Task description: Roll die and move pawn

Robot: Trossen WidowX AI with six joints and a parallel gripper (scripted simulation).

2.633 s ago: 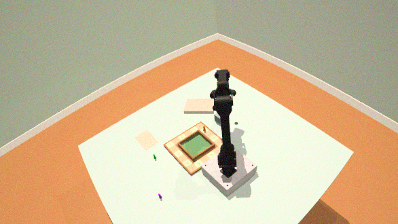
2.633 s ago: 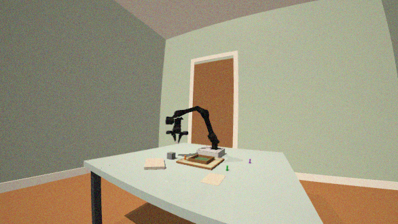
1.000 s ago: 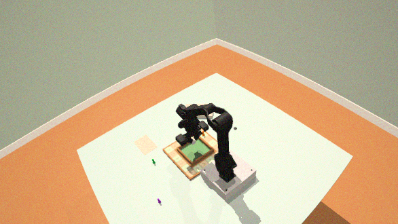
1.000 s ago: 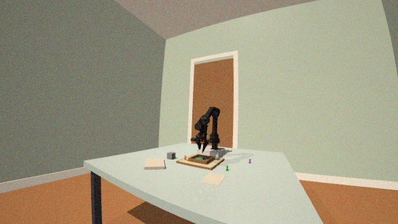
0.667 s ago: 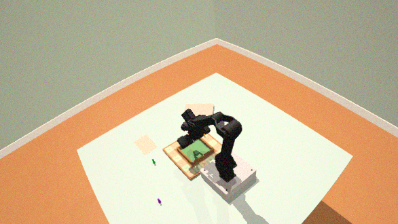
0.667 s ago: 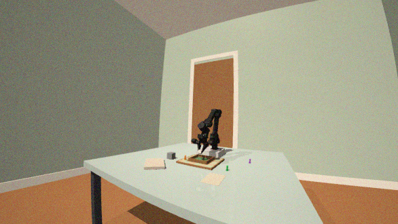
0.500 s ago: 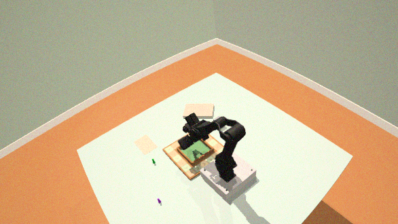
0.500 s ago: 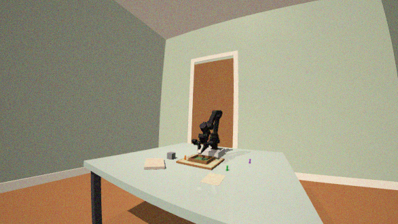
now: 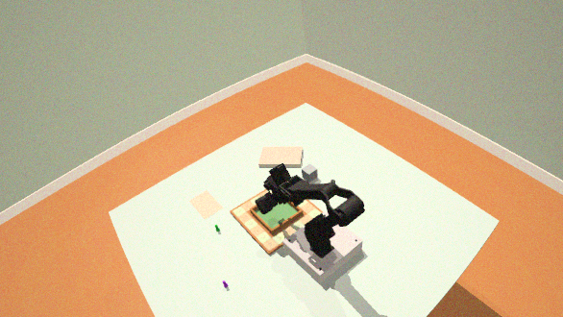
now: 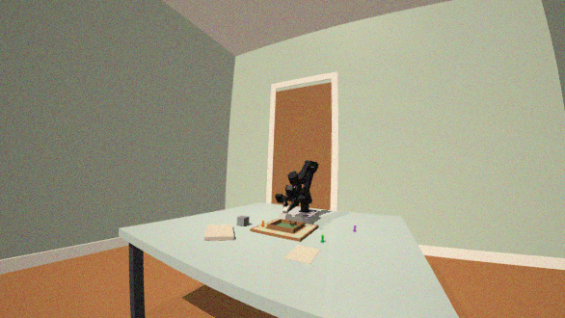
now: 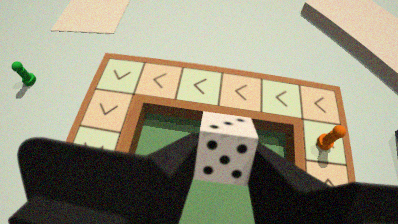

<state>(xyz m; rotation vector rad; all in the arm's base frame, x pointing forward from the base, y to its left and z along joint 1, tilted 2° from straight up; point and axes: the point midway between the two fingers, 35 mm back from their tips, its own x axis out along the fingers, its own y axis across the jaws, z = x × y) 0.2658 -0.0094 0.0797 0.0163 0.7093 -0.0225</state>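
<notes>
Now: gripper tip 50 mm short of the orange pawn, 110 mm to the left of it and 80 mm above it.
</notes>
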